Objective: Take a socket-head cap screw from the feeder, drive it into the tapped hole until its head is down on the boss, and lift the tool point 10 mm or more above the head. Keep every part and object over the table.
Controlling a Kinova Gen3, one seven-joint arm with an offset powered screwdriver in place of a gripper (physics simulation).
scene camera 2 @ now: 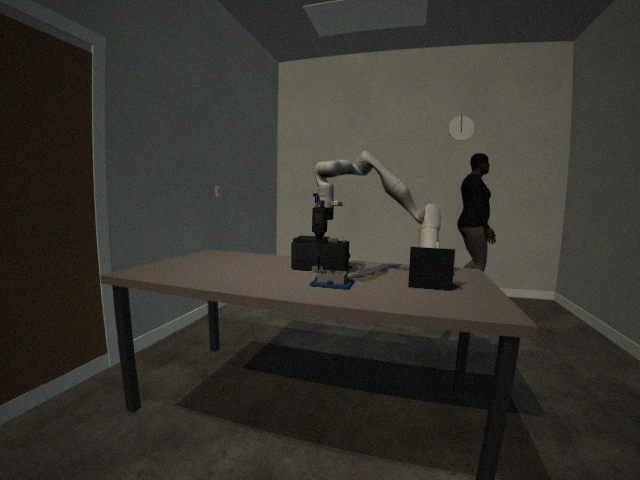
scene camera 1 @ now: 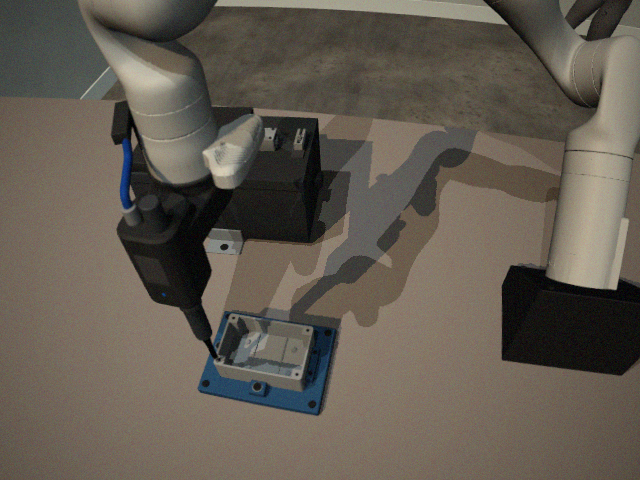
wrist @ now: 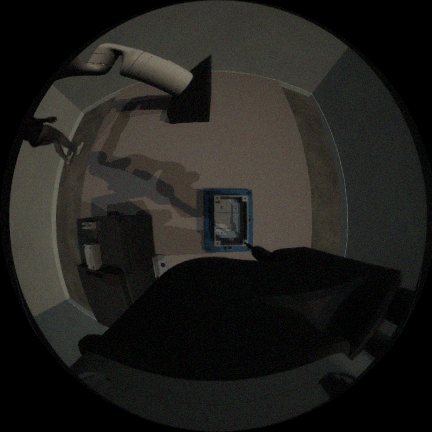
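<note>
Visible to my cameras: a dark lid [scene camera 1: 224, 115], a blue plate [wrist: 208, 198] and a screw feeder [scene camera 1: 266, 214]. The wrist view also shows the screw feeder [wrist: 112, 238].
</note>
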